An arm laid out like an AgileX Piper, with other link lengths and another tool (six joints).
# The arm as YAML. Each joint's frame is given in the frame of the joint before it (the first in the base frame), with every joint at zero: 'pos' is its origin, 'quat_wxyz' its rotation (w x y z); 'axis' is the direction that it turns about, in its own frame. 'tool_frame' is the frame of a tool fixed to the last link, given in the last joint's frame.
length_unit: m
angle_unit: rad
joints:
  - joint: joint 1
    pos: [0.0, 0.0, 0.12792]
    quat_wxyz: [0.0, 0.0, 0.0, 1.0]
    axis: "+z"
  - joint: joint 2
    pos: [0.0, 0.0, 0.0]
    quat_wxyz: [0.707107, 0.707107, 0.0, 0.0]
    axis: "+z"
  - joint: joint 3
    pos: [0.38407, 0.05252, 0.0]
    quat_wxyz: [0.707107, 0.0, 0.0, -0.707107]
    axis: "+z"
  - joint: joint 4
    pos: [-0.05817, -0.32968, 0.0]
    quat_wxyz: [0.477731, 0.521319, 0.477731, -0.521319]
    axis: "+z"
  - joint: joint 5
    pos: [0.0, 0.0, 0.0]
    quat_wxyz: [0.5, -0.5, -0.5, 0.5]
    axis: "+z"
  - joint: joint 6
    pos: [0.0, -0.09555, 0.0]
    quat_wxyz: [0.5, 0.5, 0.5, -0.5]
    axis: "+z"
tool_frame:
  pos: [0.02, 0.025, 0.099]
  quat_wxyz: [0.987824, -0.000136, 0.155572, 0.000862]
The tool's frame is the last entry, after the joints.
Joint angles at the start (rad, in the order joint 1, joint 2, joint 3, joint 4, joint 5, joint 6):
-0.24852, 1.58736, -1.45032, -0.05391, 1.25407, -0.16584
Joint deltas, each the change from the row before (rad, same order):
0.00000, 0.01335, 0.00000, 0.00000, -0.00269, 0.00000
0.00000, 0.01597, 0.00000, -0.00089, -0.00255, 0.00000
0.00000, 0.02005, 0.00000, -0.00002, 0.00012, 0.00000
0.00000, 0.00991, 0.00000, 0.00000, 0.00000, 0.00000
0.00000, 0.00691, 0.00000, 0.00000, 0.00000, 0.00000
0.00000, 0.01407, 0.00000, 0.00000, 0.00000, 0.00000
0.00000, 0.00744, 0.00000, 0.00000, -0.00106, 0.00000
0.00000, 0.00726, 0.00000, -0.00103, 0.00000, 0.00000
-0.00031, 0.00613, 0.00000, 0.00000, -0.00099, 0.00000
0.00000, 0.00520, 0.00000, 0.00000, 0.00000, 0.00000
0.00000, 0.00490, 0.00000, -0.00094, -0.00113, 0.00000
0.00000, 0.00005, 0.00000, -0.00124, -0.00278, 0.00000
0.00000, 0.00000, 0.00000, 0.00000, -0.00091, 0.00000
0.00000, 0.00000, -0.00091, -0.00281, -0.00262, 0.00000
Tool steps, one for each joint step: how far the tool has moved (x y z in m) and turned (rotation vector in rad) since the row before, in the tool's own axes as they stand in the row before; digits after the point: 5 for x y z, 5 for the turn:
-0.00195, -0.00164, 0.00593, -0.00974, -0.00196, -0.00387
-0.00219, -0.00179, 0.00712, -0.01233, -0.00162, -0.00514
-0.00305, -0.00159, 0.00880, -0.01853, -0.00361, -0.00709
-0.00150, -0.00082, 0.00435, -0.00910, -0.00179, -0.00348
-0.00105, -0.00058, 0.00303, -0.00635, -0.00125, -0.00243
-0.00214, -0.00115, 0.00618, -0.01293, -0.00254, -0.00494
-0.00110, -0.00082, 0.00330, -0.00584, -0.00117, -0.00229
-0.00091, -0.00058, 0.00323, -0.00672, -0.00035, -0.00291
-0.00078, -0.00067, 0.00277, -0.00482, -0.00089, -0.00158
-0.00079, -0.00043, 0.00228, -0.00478, -0.00094, -0.00183
-0.00054, -0.00060, 0.00222, -0.00348, 0.00018, -0.00172
0.00029, -0.00051, 0.00015, 0.00250, 0.00160, 0.00039
0.00002, -0.00017, 0.00003, 0.00085, 0.00015, 0.00028
0.00073, -0.00068, -0.00006, 0.00316, 0.00322, 0.00012

